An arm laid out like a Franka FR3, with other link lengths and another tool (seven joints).
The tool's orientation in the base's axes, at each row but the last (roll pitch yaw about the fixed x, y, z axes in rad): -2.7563 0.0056 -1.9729; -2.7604 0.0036 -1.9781; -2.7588 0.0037 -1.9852; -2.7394 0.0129 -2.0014
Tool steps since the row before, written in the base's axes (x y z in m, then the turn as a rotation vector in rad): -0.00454 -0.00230 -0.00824 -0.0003 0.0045 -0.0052; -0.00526 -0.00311 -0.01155 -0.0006 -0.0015 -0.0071; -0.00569 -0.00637 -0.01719 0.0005 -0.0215 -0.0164; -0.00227 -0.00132 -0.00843 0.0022 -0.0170 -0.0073
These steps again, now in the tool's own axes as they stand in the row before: 0.00394 0.00613 0.00638 -0.0040 0.0039 0.0041; 0.00498 0.00763 0.00937 0.0016 0.0026 0.0066; 0.00819 0.00886 0.01493 0.0195 -0.0024 0.0186; 0.00226 0.00468 0.00714 0.0146 -0.0056 0.0101
